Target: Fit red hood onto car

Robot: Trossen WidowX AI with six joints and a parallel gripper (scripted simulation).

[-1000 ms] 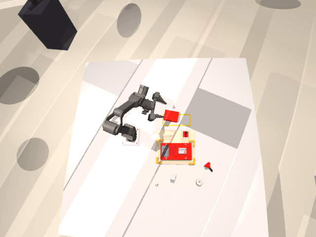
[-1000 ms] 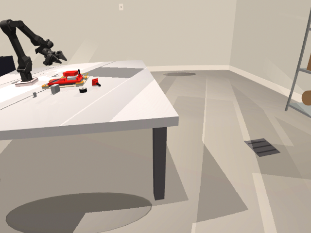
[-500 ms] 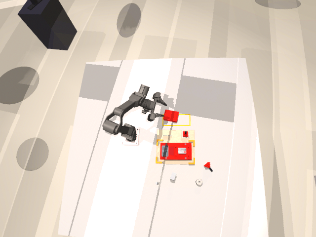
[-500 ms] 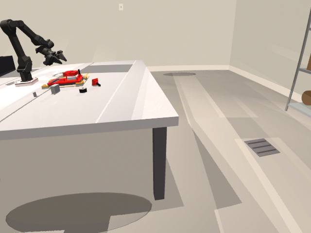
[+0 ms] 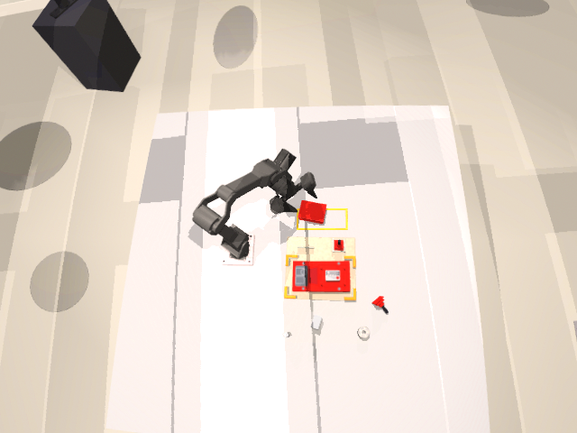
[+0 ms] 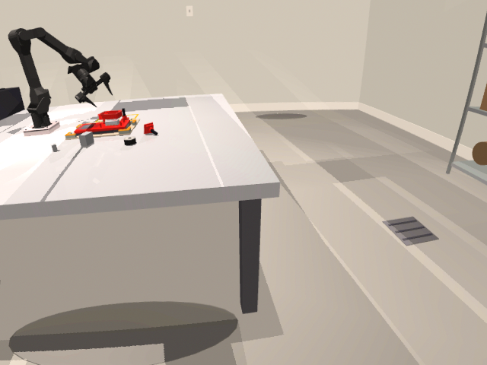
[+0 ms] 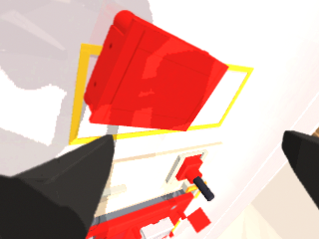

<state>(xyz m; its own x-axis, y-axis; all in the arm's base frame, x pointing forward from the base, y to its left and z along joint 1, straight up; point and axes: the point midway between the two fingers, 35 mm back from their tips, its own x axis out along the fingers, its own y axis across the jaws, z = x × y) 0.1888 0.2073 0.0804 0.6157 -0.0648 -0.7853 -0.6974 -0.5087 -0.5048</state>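
Now: gripper tip 2 cm short of the red hood and 6 cm above it. Round my gripper tip: grey engine block 14 cm ahead, 22 cm to the right, 5 cm below.
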